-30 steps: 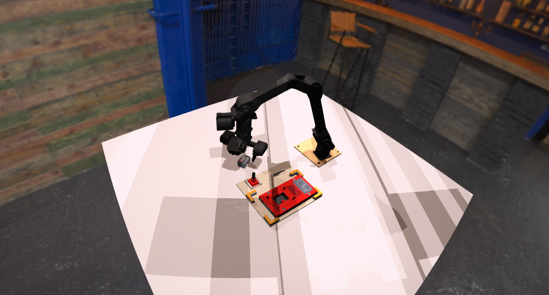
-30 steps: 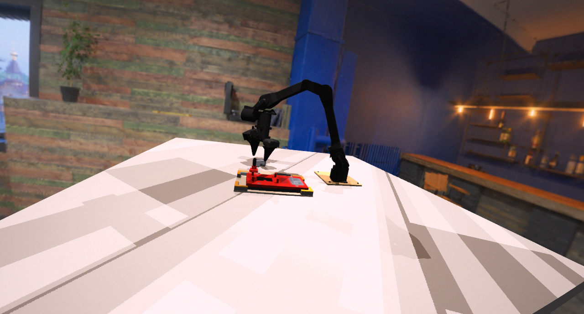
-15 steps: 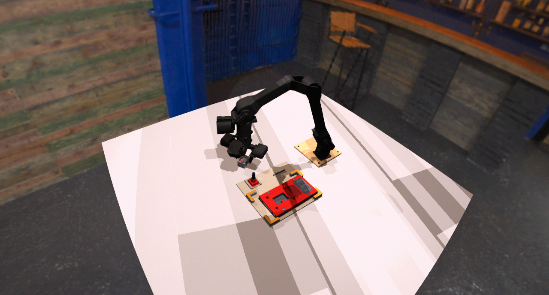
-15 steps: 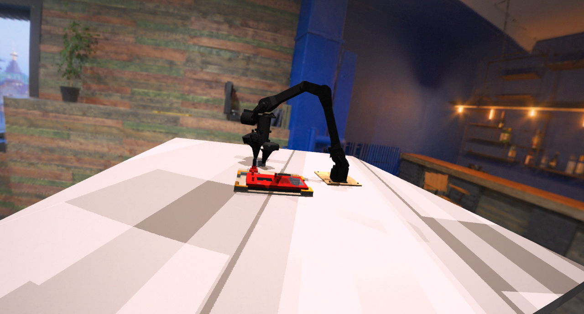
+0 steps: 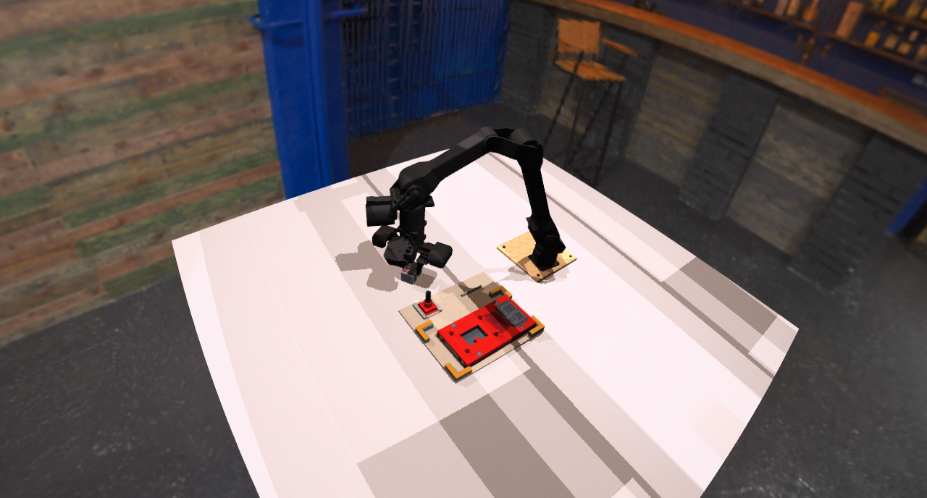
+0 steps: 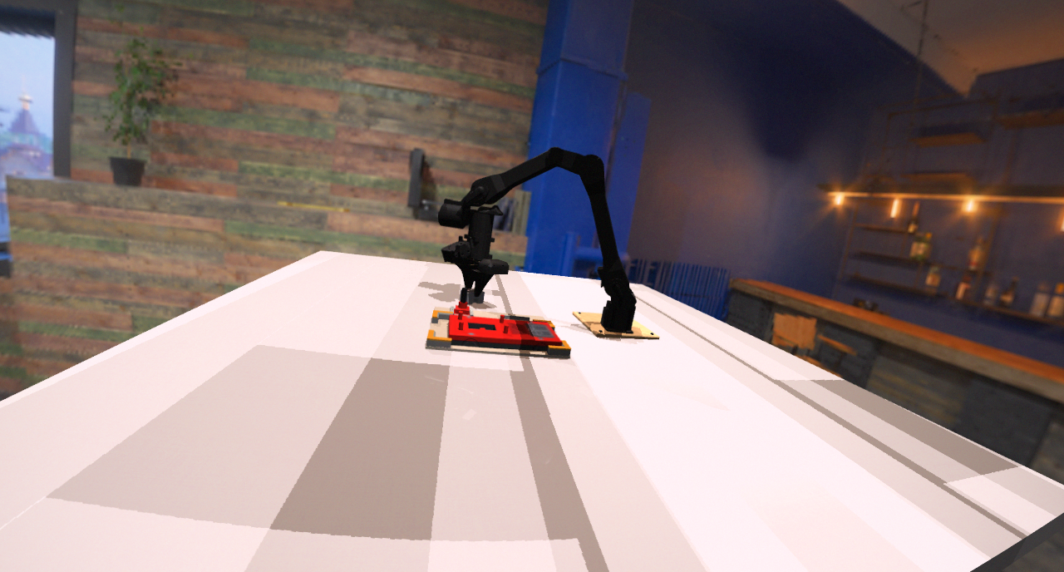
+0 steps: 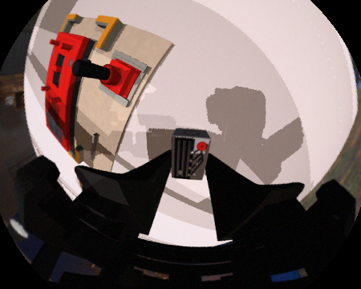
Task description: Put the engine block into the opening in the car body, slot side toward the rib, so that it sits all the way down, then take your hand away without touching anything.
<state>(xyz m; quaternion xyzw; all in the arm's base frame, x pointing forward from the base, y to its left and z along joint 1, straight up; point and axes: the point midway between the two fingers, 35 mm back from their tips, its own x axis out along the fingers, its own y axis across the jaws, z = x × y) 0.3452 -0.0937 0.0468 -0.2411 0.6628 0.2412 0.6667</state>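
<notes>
Now: the black upright peg 10 mm ahead of my gripper tip, 120 mm to the left of it and 20 mm above it. Round my gripper tip: grey finned engine block 10 mm below.
</notes>
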